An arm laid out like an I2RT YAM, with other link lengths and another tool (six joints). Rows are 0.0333 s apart.
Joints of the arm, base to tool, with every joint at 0 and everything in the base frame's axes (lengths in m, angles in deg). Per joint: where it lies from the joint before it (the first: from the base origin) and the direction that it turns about. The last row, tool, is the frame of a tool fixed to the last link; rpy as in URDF.
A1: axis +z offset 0 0 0.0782
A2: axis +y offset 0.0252 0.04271 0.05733
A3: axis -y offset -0.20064 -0.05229 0
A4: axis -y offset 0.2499 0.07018 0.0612
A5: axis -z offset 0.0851 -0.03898 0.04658
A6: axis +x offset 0.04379 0 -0.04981
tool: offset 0.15 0.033 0.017 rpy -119.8 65.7 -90
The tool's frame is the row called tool.
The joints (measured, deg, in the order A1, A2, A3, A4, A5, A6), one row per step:
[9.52 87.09 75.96 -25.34 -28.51 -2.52]
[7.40 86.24 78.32 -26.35 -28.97 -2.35]
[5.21 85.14 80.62 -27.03 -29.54 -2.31]
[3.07 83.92 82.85 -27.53 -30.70 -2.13]
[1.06 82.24 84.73 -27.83 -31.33 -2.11]
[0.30 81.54 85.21 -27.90 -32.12 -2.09]
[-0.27 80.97 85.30 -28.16 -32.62 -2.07]
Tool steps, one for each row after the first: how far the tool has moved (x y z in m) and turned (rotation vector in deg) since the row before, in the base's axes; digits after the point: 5 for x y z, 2 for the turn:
[0.00783 -0.01528 0.02259 0.70 -2.04 -1.83]
[0.00613 -0.01593 0.02532 0.63 -2.65 -1.73]
[0.00276 -0.01434 0.02699 0.92 -2.80 -1.21]
[0.00011 -0.01465 0.02760 0.42 -3.24 -1.46]
[-0.00186 -0.00409 0.00968 0.36 -1.10 -0.05]
[-0.00182 -0.00327 0.00451 0.22 -0.39 -0.12]

